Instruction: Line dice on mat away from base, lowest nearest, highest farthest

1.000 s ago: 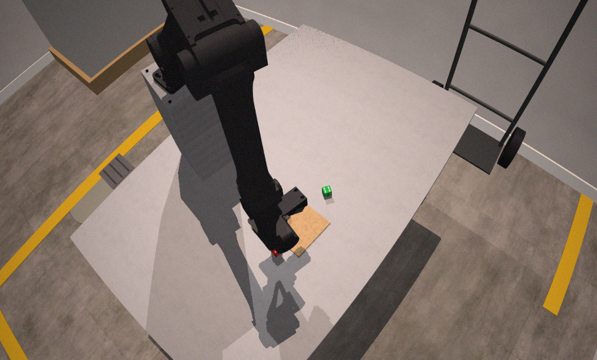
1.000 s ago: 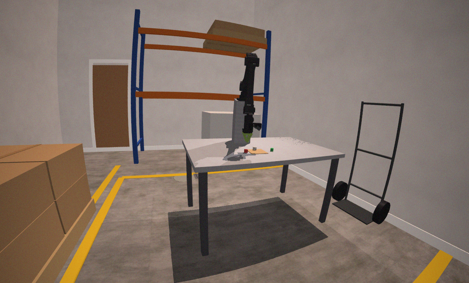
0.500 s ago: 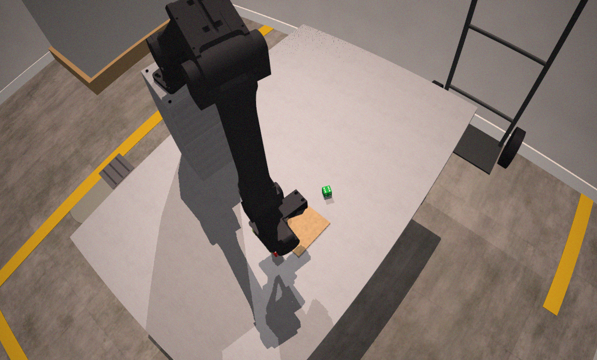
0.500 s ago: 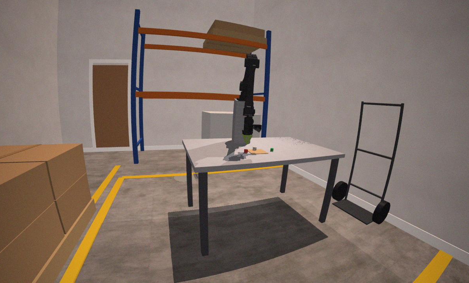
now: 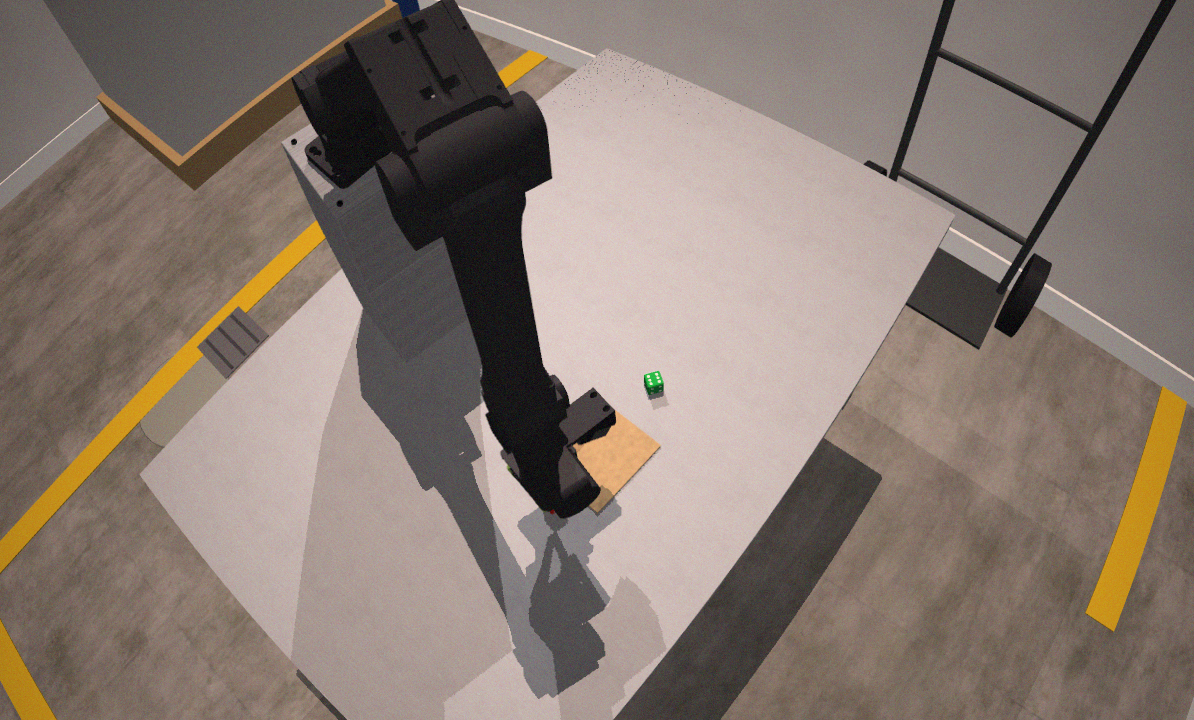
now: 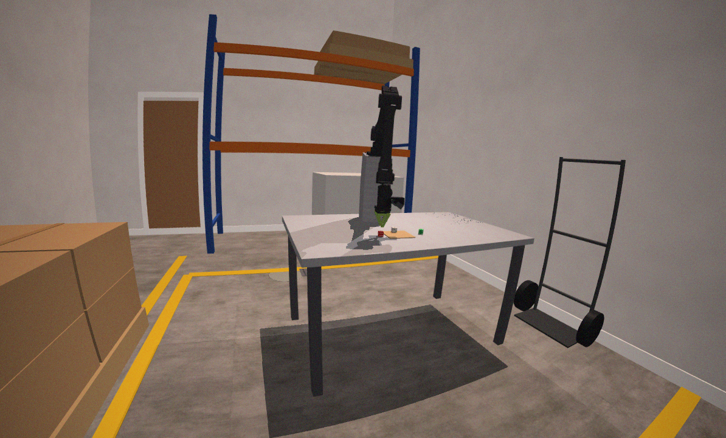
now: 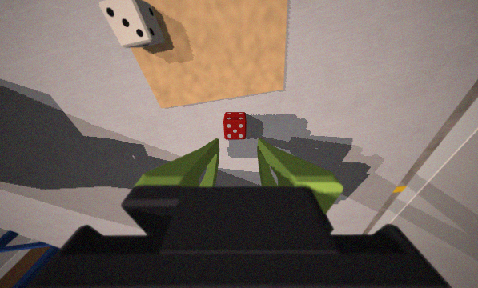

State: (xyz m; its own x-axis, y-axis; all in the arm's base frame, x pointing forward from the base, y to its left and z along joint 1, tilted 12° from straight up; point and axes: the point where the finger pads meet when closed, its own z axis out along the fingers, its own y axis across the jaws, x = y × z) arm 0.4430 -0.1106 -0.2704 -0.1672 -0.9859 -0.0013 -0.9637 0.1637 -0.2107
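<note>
My gripper is now 50 mm above the red die. The rest, counted from my hand: green die 240 mm to the left, 50 mm below, 10 mm behind; then tan mat 100 mm to the left, 60 mm below, 10 mm behind; then white die 100 mm to the left, 60 mm behind, 40 mm below.
</note>
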